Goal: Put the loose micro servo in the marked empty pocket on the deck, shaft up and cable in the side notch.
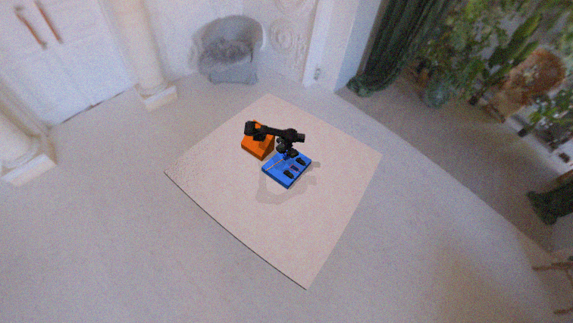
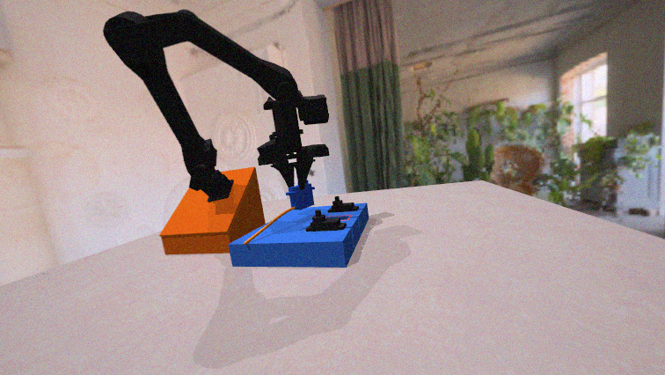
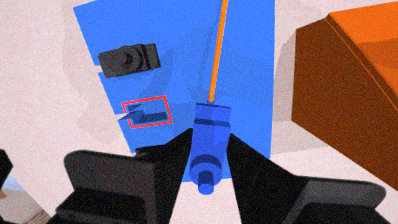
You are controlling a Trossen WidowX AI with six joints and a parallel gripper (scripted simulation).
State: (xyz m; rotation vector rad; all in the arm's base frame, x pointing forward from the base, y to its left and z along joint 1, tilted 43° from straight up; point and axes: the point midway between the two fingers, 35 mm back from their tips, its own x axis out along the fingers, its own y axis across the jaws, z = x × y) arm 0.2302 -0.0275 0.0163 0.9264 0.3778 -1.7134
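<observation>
Right now my gripper tip is 2 cm past the blue deck and 10 cm above it.
</observation>
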